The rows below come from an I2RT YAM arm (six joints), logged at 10 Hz.
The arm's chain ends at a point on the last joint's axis. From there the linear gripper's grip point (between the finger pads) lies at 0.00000 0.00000 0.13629 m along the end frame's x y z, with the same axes.
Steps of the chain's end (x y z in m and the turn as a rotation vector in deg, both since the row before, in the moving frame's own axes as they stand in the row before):
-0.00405 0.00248 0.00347 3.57 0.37 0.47
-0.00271 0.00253 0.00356 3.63 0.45 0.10
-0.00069 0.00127 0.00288 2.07 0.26 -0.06
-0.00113 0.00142 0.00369 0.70 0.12 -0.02
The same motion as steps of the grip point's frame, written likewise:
-0.00314 -0.00600 0.00320 3.57 0.37 0.47
-0.00163 -0.00610 0.00328 3.63 0.45 0.10
-0.00007 -0.00365 0.00279 2.07 0.26 -0.06
-0.00084 -0.00025 0.00368 0.70 0.12 -0.02

